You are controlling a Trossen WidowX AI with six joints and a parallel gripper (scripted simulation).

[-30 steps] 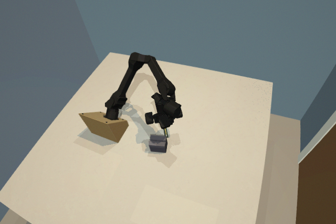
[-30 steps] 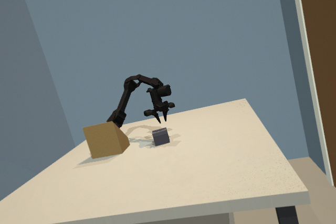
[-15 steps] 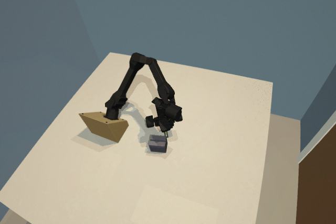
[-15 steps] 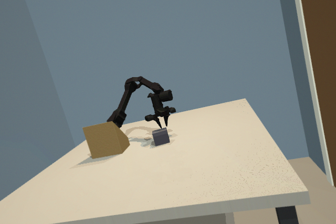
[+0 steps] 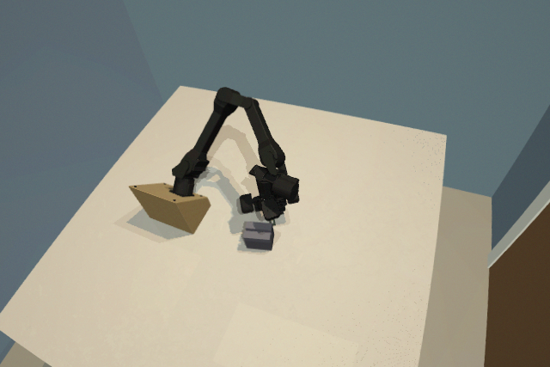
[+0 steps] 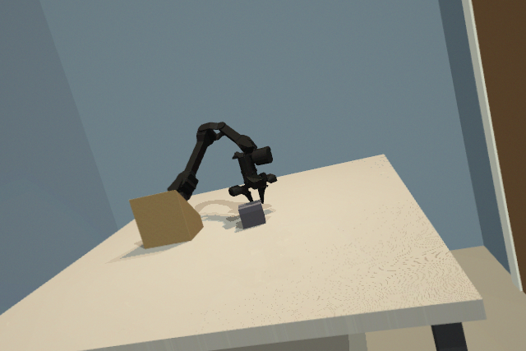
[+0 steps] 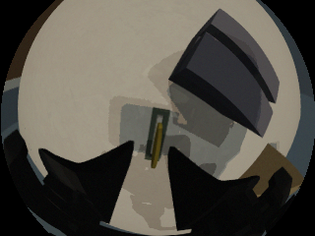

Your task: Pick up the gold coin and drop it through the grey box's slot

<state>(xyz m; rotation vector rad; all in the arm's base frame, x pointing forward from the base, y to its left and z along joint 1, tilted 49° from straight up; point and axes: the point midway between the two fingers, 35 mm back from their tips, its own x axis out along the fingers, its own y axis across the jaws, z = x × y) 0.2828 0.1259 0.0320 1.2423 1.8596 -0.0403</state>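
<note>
Now: gripper tip 1 cm past the gold coin and 1 cm above it.
</note>
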